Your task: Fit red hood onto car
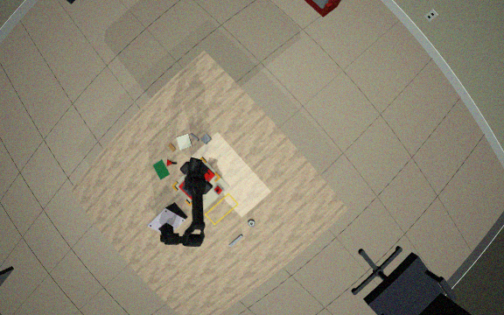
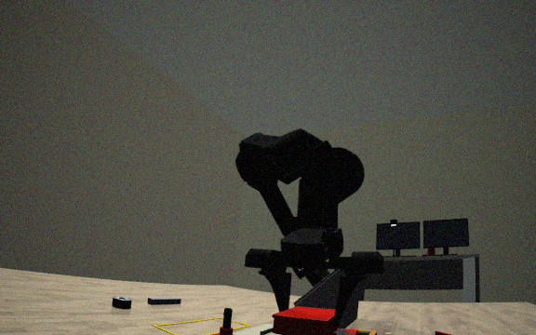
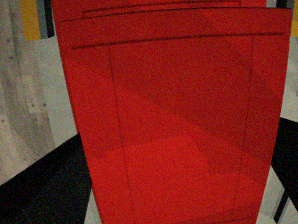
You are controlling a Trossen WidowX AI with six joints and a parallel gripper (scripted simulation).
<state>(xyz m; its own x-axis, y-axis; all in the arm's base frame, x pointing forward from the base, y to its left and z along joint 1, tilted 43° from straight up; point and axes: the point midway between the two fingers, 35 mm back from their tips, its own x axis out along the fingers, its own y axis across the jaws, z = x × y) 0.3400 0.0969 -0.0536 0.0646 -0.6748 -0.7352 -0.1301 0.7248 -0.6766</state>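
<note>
Now: the red hood 10 mm above my gripper tip. Round my gripper tip: white block: 220 mm to the left, 50 mm below, 40 mm ahead; then grey block: 150 mm to the left, 150 mm ahead, 40 mm below; then grey engine block: 30 mm below.
</note>
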